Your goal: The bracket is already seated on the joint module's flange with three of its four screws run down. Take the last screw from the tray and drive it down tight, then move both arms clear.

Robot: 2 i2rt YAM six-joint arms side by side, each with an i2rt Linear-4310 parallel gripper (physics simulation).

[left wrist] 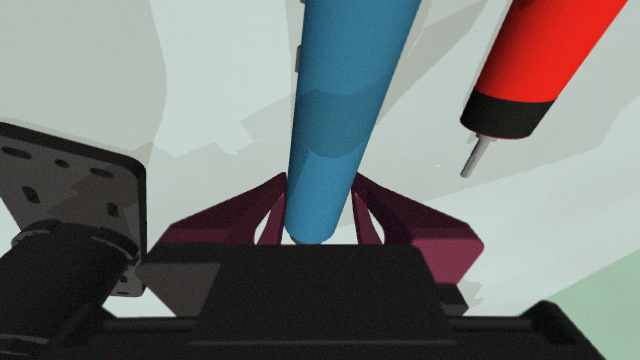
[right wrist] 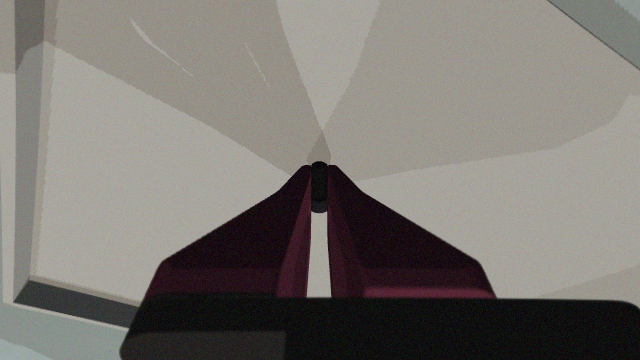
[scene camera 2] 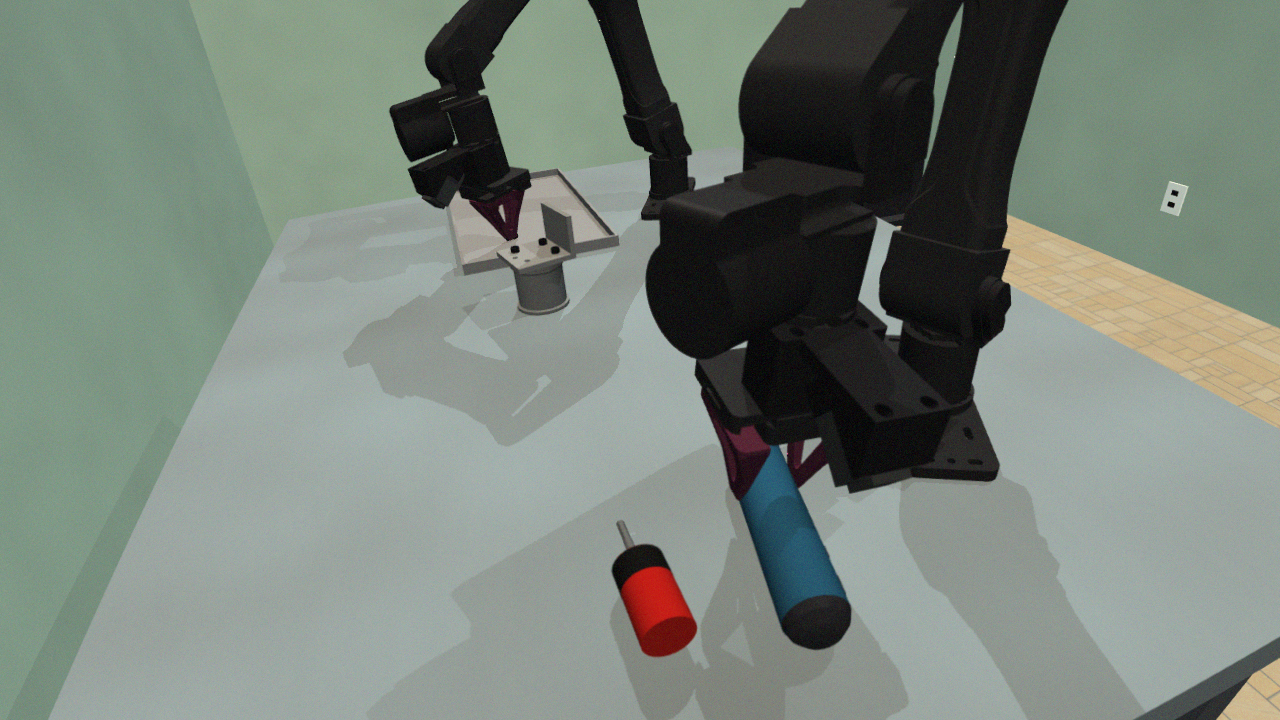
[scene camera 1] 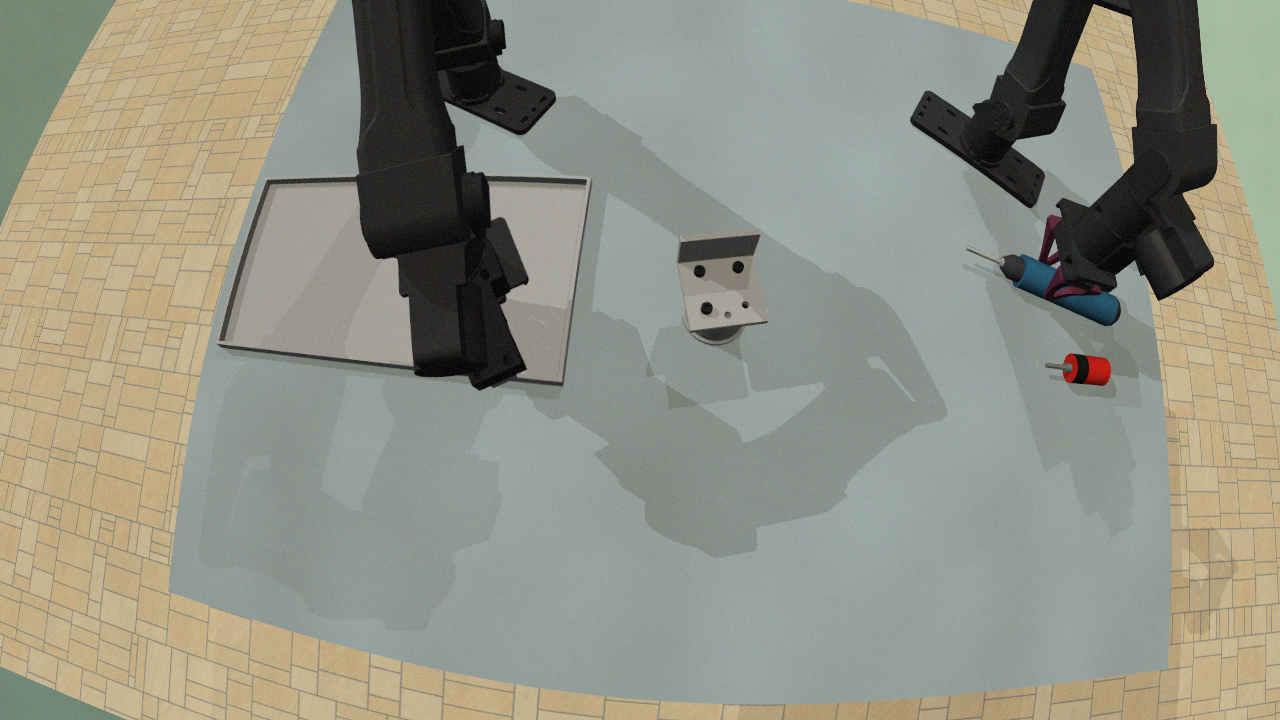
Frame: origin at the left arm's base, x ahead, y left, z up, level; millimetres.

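Seen in the pictures: left gripper, fingertip midpoint: point(left wrist: 319, 180) point(scene camera 2: 764, 488) point(scene camera 1: 1044, 282); right gripper, fingertip midpoint: point(right wrist: 319, 180) point(scene camera 2: 511, 238); left arm's base at its link origin: point(left wrist: 97, 236) point(scene camera 1: 978, 149); right arm's base at its link origin: point(scene camera 1: 477, 89).
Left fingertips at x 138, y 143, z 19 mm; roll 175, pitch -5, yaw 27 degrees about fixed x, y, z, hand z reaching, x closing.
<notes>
Offsets run from my left fingertips to a thing's middle.
The pale bracket {dx +269, dy -313, dz +63 mm} point(scene camera 1: 729, 288) point(scene camera 2: 557, 223) sits on the grey joint module {dx +269, dy -313, dz +12 mm} point(scene camera 1: 716, 340) point(scene camera 2: 541, 288), with three black screw heads and two open holes on its flat face. My right gripper point(scene camera 2: 511, 236) point(right wrist: 319, 180) is shut on a black screw {dx +383, dy -510, dz -11 mm} point(right wrist: 319, 185), low over the tray {dx +413, dy -628, dz -11 mm} point(scene camera 1: 546, 232) point(right wrist: 125, 175); in scene camera 1 its fingers are hidden by the arm. My left gripper point(scene camera 1: 1047, 279) point(scene camera 2: 769, 488) point(left wrist: 319, 180) is shut on the blue screwdriver {dx -2, dy +2, dz +1 mm} point(scene camera 1: 1087, 304) point(scene camera 2: 787, 537) point(left wrist: 345, 100), near its bit end, close to the table; the bit shows in scene camera 1.
A short red driver with a black collar {dx +72, dy +84, dz -2 mm} point(scene camera 1: 1099, 368) point(scene camera 2: 657, 604) point(left wrist: 530, 65) lies beside the blue screwdriver. The left arm's base plate point(scene camera 1: 1029, 183) point(left wrist: 100, 160) stands near the left gripper. The bracket stands between the tray and the two tools.
</notes>
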